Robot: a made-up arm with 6 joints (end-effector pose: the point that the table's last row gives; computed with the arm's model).
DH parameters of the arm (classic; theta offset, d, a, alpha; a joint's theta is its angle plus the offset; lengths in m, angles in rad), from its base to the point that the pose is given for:
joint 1: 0 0.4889 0 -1.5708
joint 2: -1.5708 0 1.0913 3.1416
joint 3: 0 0 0 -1.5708
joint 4: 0 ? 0 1.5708
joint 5: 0 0.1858 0 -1.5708
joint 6: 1.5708 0 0 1.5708
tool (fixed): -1.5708 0 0 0
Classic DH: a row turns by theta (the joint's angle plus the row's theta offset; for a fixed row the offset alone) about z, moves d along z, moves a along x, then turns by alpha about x.
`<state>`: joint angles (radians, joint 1 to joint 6).
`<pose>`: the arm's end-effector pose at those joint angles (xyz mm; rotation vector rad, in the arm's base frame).
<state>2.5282 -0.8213 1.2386 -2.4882 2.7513 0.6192</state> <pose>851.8 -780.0 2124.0 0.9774 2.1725 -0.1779</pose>
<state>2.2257 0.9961 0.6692 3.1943 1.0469 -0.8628</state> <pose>-1251.1 1324.5 767.8 1.4307 1.3230 -1.3347</pose>
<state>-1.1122 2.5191 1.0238 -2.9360 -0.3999 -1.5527</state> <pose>459.7 -520.4 -1347.9 -0.8705 1.3386 0.1605</pose>
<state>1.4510 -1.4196 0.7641 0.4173 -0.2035 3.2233</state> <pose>-33.0 -1695.1 1387.0 -1.3485 -0.4541 -1.6482</pose>
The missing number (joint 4, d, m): -0.95
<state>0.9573 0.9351 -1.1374 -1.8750 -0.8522 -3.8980</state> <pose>107.5 249.4 389.2 -0.3403 1.6722 1.5931</pose>
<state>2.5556 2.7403 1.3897 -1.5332 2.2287 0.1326</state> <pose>-373.2 256.1 -1483.3 0.4077 -0.5485 0.8679</pose>
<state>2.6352 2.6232 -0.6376 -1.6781 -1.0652 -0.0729</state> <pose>323.2 -202.0 -162.6 -1.0155 1.0531 -1.2794</pose>
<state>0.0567 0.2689 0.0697 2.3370 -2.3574 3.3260</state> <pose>1238.3 199.3 1484.2 0.2326 -1.9012 -1.0735</pose>
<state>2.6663 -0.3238 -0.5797 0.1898 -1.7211 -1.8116</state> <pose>-432.9 428.0 1316.9 -0.7796 1.0544 0.4756</pose>
